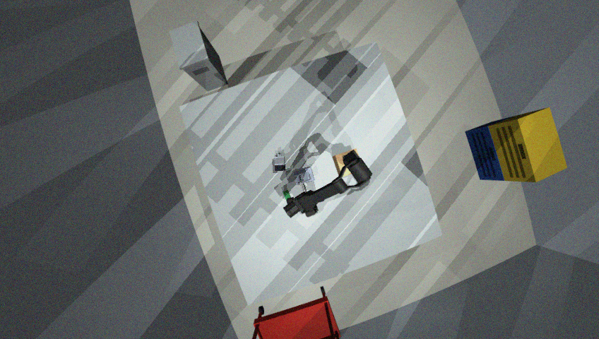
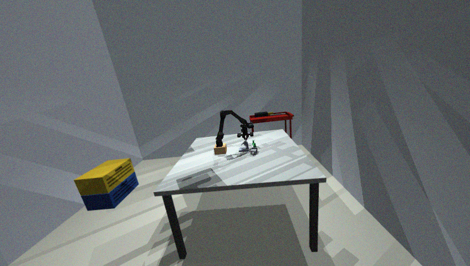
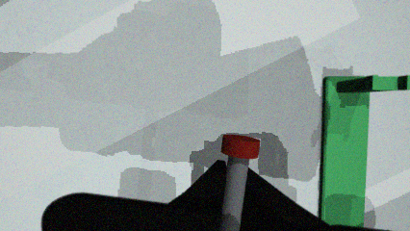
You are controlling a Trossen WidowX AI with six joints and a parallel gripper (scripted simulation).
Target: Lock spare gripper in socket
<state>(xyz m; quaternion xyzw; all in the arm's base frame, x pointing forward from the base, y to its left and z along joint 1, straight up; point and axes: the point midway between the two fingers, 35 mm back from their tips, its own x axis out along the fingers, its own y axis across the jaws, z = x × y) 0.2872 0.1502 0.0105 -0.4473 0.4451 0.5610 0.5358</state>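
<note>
My gripper tip is 9 cm short of the green part and 4 cm above it. From my gripper tip the other things lie so: spare gripper 9 cm ahead, 25 cm to the right, 4 cm below; then grey mount 1 cm behind, 13 cm to the right, 1 cm below.
</note>
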